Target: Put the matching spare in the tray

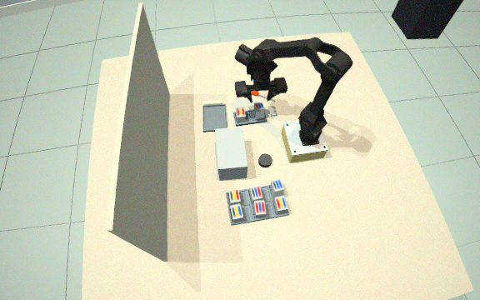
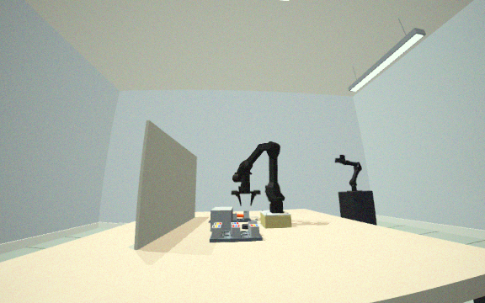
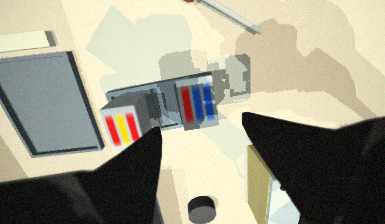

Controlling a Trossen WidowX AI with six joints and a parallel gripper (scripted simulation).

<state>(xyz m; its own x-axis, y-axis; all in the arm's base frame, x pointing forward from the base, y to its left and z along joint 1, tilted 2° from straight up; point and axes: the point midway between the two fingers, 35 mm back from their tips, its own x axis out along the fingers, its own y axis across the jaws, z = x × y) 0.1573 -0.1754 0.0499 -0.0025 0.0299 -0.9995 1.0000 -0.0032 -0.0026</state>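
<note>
Right now my gripper tip is 40 mm above the grey spare. Round my gripper tip: grey tray 180 mm ahead, 10 mm to the right, 90 mm below; black puck 10 mm ahead, 220 mm to the left, 80 mm below; grey rack 40 mm ahead, 10 mm to the left, 80 mm below.
</note>
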